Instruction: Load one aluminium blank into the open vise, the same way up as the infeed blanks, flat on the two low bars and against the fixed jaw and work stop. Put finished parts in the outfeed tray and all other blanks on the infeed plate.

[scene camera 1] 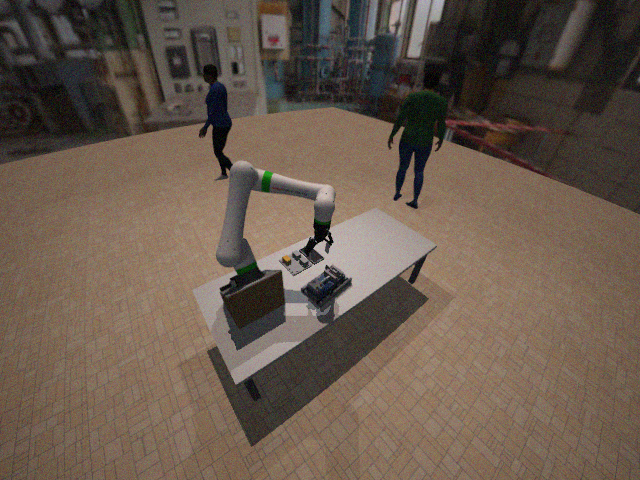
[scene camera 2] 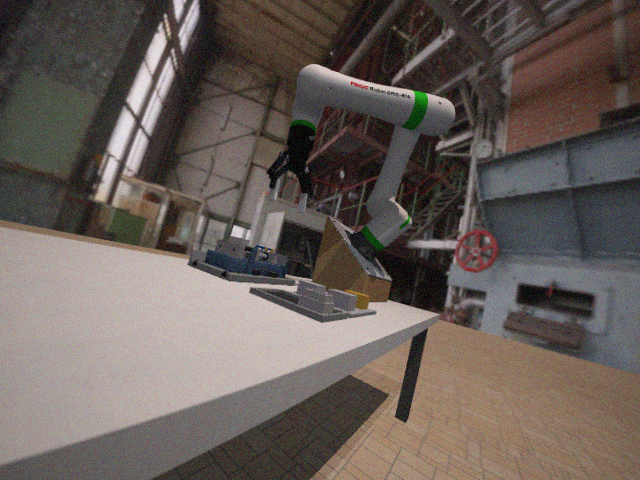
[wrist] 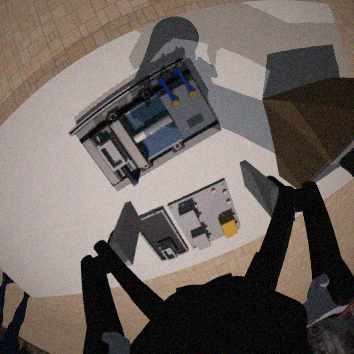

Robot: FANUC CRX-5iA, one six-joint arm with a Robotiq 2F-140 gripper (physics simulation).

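Frame: origin at the arm's base, x left, y back, z up, level; millimetres.
Where they show: gripper, between the fingertips: [scene camera 1: 317, 256] [scene camera 2: 287, 206] [wrist: 187, 193]; arm's base, origin of its link: [scene camera 1: 251, 279] [scene camera 2: 360, 248].
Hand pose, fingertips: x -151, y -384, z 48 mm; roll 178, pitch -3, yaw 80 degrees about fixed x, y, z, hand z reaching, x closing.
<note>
Each offset is from my fingertips to the top centre of the thing. Level surfaces: height alone.
My gripper [scene camera 1: 319, 246] [scene camera 2: 287, 197] [wrist: 187, 193] is open and empty, high above the infeed plate and outfeed tray. The infeed plate {dz -249, dx +243, dy -22 mm} [scene camera 1: 294, 267] [wrist: 210, 199] holds two grey blanks, one {dz -213, dx +284, dy -69 mm} [scene camera 1: 296, 254] {dz -213, dx +194, dy -61 mm} [wrist: 190, 220] nearer the vise and the other [scene camera 1: 303, 262] [wrist: 201, 241], plus a yellow block {dz -213, dx +292, dy +21 mm} [scene camera 1: 286, 259] [scene camera 2: 360, 299] [wrist: 230, 229]. Beside it, the dark outfeed tray [scene camera 2: 273, 297] [wrist: 152, 225] holds a slotted grey part {dz -216, dx +273, dy -176 mm} [wrist: 169, 251] at one end. The vise {dz -158, dx -67, dy -30 mm} [scene camera 1: 325, 285] [scene camera 2: 240, 264] [wrist: 192, 112] stands open; a slotted grey shape {dz -142, dx -65, dy -99 mm} [wrist: 111, 152] shows at its left end in the wrist view, and I cannot tell whether it is a part.
The brown wedge-shaped robot base [scene camera 1: 255, 299] [scene camera 2: 338, 263] [wrist: 305, 130] stands on the white table {dz -257 mm} [scene camera 1: 382, 232] [scene camera 2: 129, 320] [wrist: 40, 200] near the vise and plate. A person in blue [scene camera 1: 218, 111] and a person in green [scene camera 1: 421, 121] are on the floor beyond the table.
</note>
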